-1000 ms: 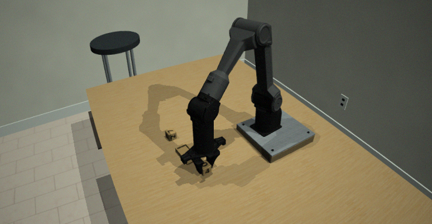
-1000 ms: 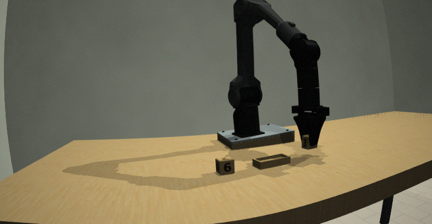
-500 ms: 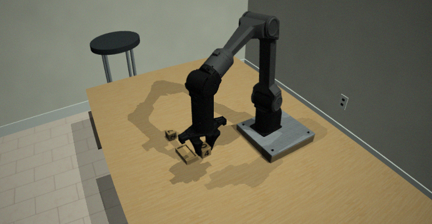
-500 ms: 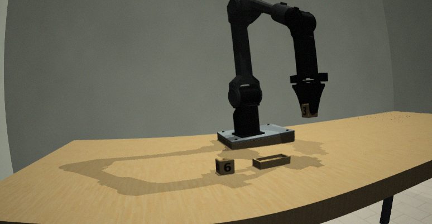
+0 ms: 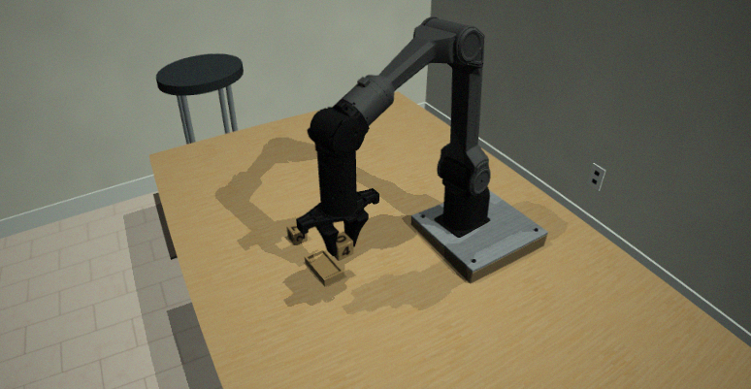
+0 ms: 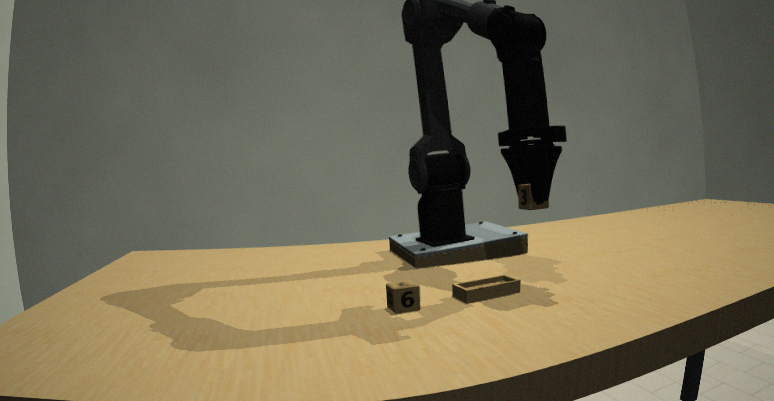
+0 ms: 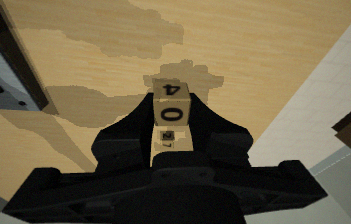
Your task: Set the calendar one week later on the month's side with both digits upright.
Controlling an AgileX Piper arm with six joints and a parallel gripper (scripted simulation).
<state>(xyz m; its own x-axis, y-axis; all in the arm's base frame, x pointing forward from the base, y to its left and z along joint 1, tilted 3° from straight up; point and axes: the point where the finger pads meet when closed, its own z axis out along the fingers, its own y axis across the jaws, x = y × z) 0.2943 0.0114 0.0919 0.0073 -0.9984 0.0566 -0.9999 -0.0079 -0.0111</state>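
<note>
My gripper is now 7 cm to the left of the small wooden tray and 11 cm above it.
</note>
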